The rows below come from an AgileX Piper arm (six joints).
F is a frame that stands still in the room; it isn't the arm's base.
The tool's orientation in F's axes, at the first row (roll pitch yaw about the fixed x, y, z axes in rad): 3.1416 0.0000 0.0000
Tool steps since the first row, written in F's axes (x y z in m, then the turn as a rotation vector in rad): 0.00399 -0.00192 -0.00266 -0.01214 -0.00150 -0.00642; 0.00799 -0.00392 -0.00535 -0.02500 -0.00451 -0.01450; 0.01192 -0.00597 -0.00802 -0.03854 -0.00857 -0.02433; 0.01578 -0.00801 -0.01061 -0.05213 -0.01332 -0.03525; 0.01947 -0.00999 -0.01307 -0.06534 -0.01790 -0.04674; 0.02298 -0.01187 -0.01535 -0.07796 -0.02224 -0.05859; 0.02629 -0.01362 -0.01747 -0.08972 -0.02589 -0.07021; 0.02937 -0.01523 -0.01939 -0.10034 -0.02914 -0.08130; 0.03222 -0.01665 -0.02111 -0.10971 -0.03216 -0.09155
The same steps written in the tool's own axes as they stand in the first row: 0.00399 0.00192 0.00266 -0.01214 0.00150 0.00642; 0.00799 0.00392 0.00535 -0.02500 0.00451 0.01450; 0.01192 0.00597 0.00802 -0.03854 0.00857 0.02433; 0.01578 0.00801 0.01061 -0.05213 0.01332 0.03525; 0.01947 0.00999 0.01307 -0.06534 0.01790 0.04674; 0.02298 0.01187 0.01535 -0.07796 0.02224 0.05859; 0.02629 0.01362 0.01747 -0.08972 0.02589 0.07021; 0.02937 0.01523 0.01939 -0.10034 0.02914 0.08130; 0.03222 0.01665 0.02111 -0.10971 0.03216 0.09155
